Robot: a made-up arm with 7 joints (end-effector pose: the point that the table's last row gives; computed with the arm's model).
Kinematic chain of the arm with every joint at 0, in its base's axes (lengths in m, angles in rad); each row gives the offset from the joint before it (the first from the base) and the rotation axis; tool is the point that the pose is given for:
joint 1: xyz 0 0 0.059 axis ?
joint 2: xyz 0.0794 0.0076 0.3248 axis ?
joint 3: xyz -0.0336 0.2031 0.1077 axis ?
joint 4: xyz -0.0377 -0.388 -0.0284 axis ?
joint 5: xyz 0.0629 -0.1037 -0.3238 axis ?
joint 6: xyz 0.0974 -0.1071 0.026 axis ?
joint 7: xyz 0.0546 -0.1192 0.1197 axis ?
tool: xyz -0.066 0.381 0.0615
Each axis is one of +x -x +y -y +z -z.
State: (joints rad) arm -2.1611 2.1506 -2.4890 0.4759 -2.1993 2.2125 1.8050
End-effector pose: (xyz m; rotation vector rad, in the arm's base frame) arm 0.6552 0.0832 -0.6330 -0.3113 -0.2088 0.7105
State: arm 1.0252 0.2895 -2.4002 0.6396 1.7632 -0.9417 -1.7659
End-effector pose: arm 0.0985 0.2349 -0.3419 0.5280 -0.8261 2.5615
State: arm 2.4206 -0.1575 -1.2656 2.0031 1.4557 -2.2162 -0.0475
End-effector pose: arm -0.1559 -0.5360 -0.4525 0.5152 -1.4461 2.5319
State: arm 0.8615 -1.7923 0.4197 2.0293 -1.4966 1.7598 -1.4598
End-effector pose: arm 0.6819 0.5054 -0.1839 0.7806 2.2678 -0.7867
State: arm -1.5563 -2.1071 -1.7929 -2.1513 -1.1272 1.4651 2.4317
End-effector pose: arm -0.6230 -0.2095 -0.6755 -1.1621 0.9613 0.4846
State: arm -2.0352 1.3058 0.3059 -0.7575 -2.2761 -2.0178 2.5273
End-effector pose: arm -0.1559 -0.6504 -0.1094 -1.3463 0.0169 -2.2251
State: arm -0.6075 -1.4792 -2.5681 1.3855 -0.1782 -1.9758 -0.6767
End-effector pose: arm -0.6249 -0.5262 0.7230 2.2256 -0.3811 0.6774
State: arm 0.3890 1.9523 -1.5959 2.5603 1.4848 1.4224 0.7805
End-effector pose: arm 0.4517 0.0016 0.1517 -1.6394 0.5205 1.4334
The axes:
joint 1: -x
joint 2: -z
joint 3: -x
joint 4: +z
joint 5: +z
joint 6: +x
joint 7: -x

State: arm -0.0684 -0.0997 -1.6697 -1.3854 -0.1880 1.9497 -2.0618
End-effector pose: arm -0.5588 1.0152 0.0899 -0.4938 1.4212 0.7459
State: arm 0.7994 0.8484 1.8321 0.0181 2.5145 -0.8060 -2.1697
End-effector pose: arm 0.4504 0.7848 0.3026 0.5248 1.9849 -1.2398
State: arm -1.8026 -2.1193 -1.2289 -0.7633 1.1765 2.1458 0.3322
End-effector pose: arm -0.0432 0.2919 0.1783 -0.3724 -1.0962 -1.9423
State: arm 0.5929 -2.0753 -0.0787 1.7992 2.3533 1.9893 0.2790
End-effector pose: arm 0.2213 -0.0160 0.4315 1.0767 -0.0241 -0.0887
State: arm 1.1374 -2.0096 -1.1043 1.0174 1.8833 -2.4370 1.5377
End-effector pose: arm -0.1402 0.2135 0.2339 -0.0652 -1.2129 -0.3027
